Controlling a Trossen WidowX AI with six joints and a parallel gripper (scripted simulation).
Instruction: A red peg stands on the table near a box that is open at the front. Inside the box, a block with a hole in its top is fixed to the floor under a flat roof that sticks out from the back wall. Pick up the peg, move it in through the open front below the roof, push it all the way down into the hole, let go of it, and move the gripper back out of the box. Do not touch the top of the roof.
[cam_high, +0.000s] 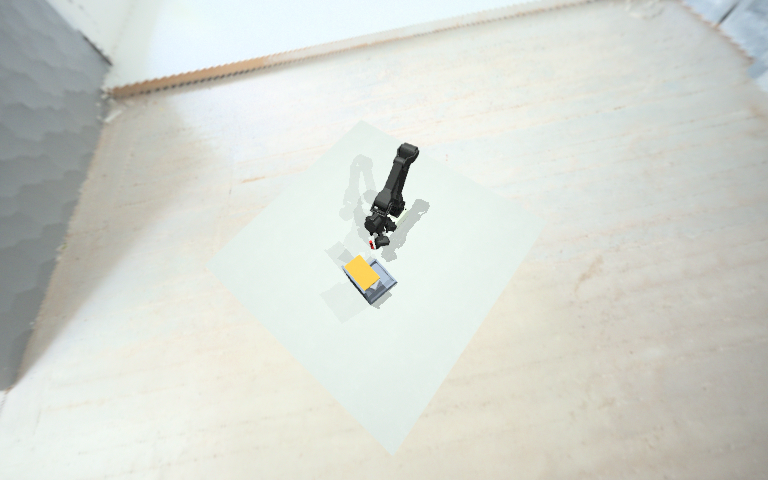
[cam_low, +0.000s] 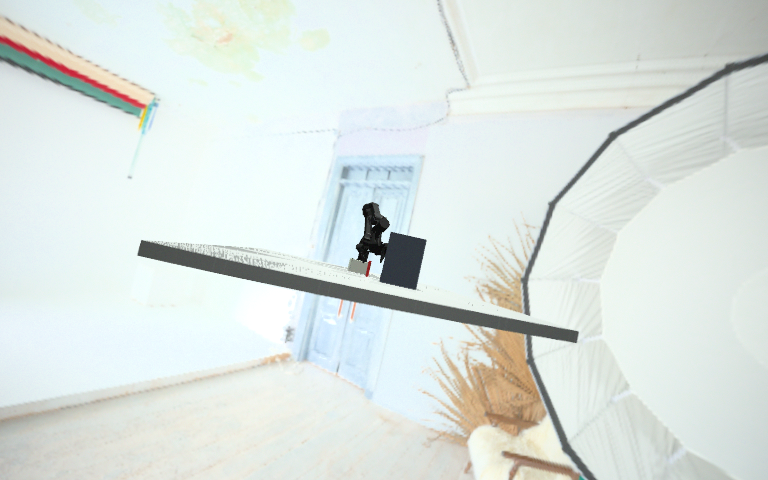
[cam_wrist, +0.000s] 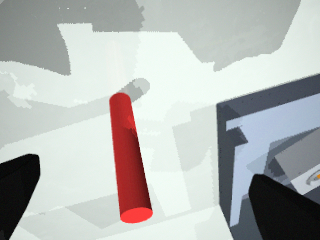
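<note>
My gripper tip is now 10 mm short of the red peg, 10 mm to the left of it and 30 mm above it. The rest, counted from my gripper tip: orange roof (190 mm ahead, 90 mm to the left, 150 mm above); then dark box wall (230 mm ahead, 80 mm to the left, 40 mm above).
</note>
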